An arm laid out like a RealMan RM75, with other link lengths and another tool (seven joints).
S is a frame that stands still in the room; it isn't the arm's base.
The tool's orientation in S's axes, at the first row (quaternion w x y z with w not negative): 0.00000 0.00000 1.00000 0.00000
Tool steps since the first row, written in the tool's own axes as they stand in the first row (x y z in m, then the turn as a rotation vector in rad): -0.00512 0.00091 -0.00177 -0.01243 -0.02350 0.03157; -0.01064 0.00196 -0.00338 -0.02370 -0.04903 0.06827; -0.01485 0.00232 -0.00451 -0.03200 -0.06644 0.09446; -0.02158 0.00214 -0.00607 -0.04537 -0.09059 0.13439; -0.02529 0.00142 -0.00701 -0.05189 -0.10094 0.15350; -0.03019 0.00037 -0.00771 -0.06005 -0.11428 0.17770; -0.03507 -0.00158 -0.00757 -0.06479 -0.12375 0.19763
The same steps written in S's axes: 0.00512 0.00091 0.00177 0.01243 -0.02350 -0.03157; 0.01064 0.00196 0.00338 0.02370 -0.04903 -0.06827; 0.01485 0.00232 0.00451 0.03200 -0.06644 -0.09446; 0.02158 0.00214 0.00607 0.04537 -0.09059 -0.13439; 0.02529 0.00142 0.00701 0.05189 -0.10094 -0.15350; 0.03019 0.00037 0.00771 0.06005 -0.11428 -0.17770; 0.03507 -0.00158 0.00757 0.06479 -0.12375 -0.19763
